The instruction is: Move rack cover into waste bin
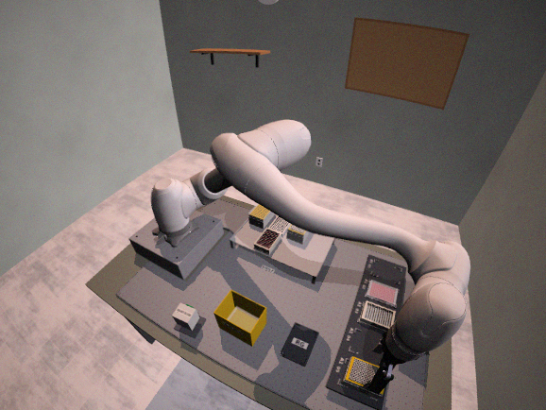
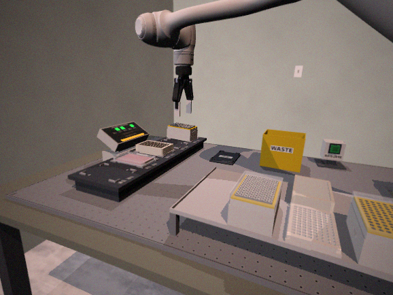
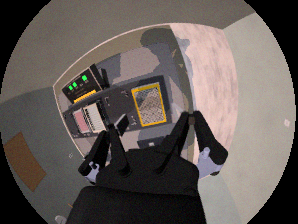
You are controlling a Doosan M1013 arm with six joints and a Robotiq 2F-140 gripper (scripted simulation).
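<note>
The tip rack lies 1 cm to the right of my hand and 9 cm below it. Round my hand: pink plate 3 cm behind, 37 cm to the left, 13 cm below; regrip nest 24 cm behind, 3 cm to the left, 19 cm below; reservoir 2 cm behind, 25 cm to the left, 13 cm below.
</note>
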